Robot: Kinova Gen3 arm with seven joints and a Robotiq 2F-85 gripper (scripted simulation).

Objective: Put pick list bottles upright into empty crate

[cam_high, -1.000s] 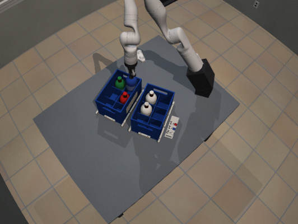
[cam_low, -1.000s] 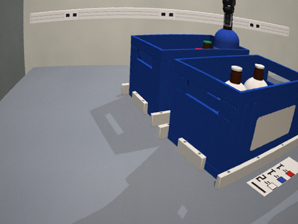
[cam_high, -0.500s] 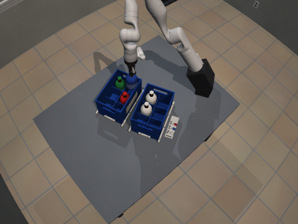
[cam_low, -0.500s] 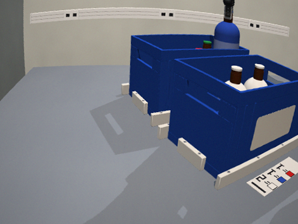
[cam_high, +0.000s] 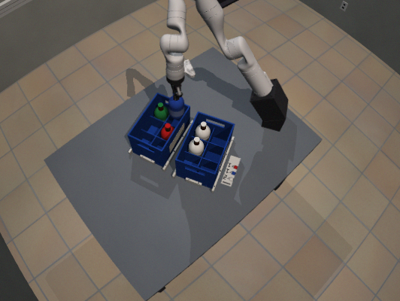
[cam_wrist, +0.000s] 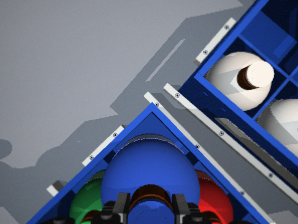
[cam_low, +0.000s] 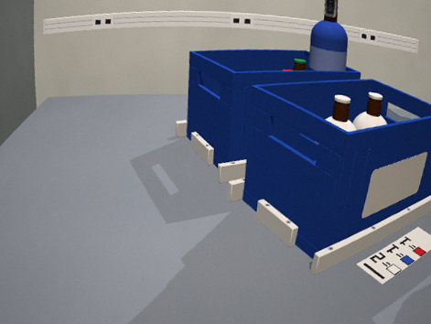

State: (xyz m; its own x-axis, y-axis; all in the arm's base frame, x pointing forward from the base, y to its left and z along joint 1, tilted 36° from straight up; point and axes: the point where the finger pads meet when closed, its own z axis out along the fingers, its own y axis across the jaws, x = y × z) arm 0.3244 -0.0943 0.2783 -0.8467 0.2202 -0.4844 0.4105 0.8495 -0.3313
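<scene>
The blue-label bottle is 70 mm below my hand. Also, from my hand: white bottle (210 mm below, 140 mm to the left, 40 mm behind); then green-label bottle (210 mm below, 80 mm to the right, 30 mm ahead); then red-label bottle (210 mm below, 80 mm ahead, 30 mm to the left).
</scene>
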